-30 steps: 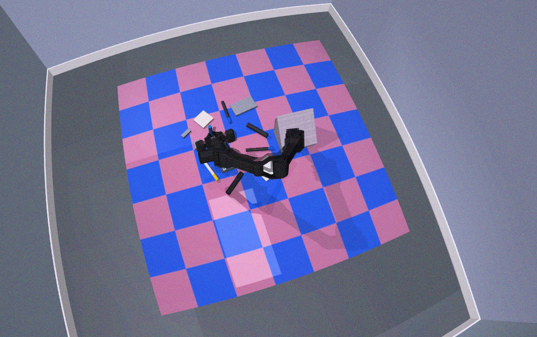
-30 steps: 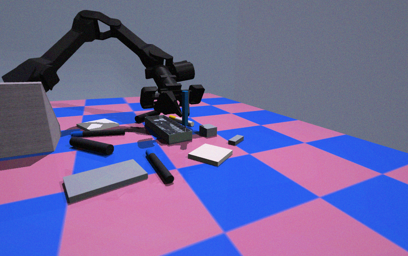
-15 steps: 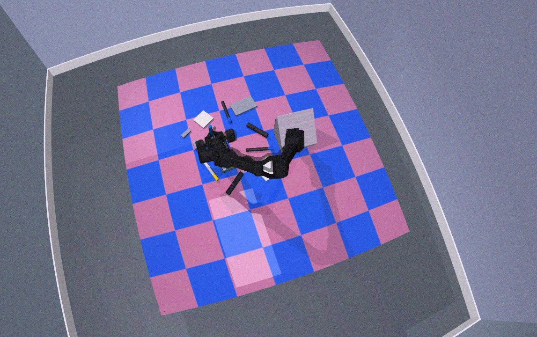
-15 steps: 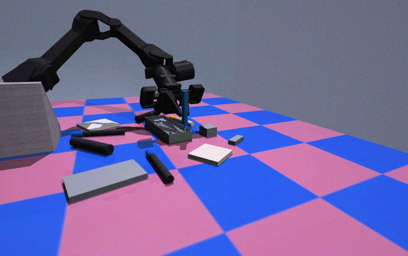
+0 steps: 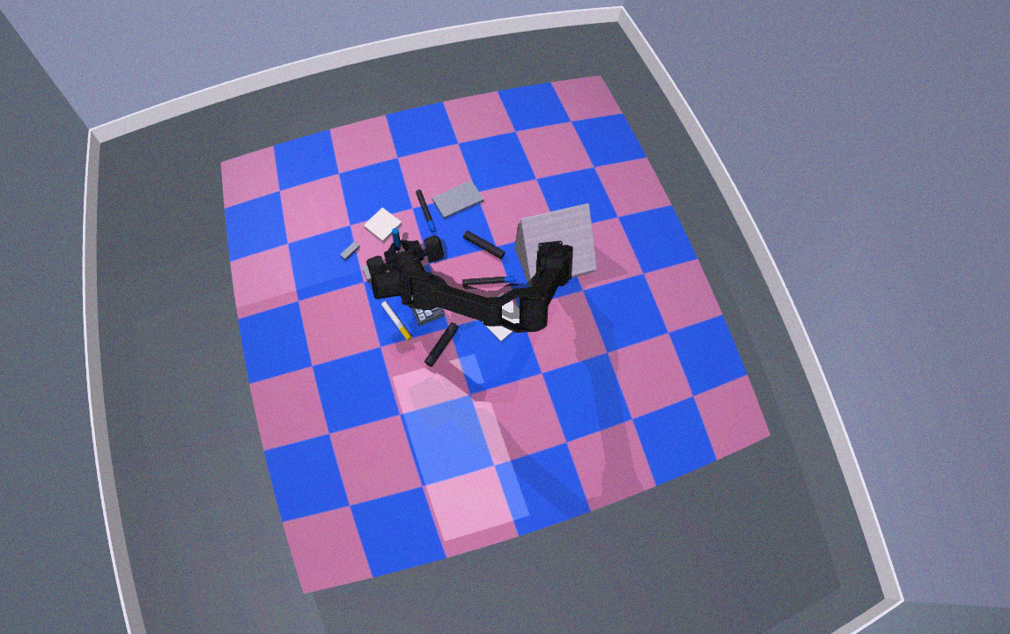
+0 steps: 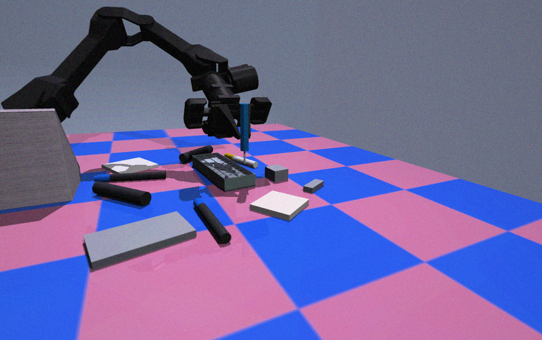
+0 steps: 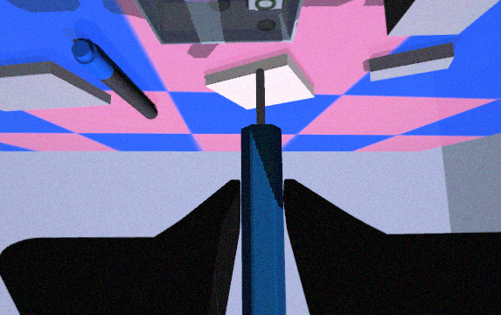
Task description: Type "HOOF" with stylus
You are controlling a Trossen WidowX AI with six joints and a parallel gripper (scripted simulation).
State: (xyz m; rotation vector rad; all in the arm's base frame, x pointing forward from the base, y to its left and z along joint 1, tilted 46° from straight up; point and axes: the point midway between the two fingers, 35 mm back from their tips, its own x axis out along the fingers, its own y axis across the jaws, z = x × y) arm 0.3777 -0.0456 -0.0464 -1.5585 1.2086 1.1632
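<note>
My gripper tip is now 18 cm to the right of the white-and-yellow marker, 9 cm above it and 3 cm short of it. The rest, counted from my gripper tip: white pad 12 cm to the right, 10 cm below, 3 cm ahead; stylus tip 5 cm below; blue stylus 1 cm below.
</note>
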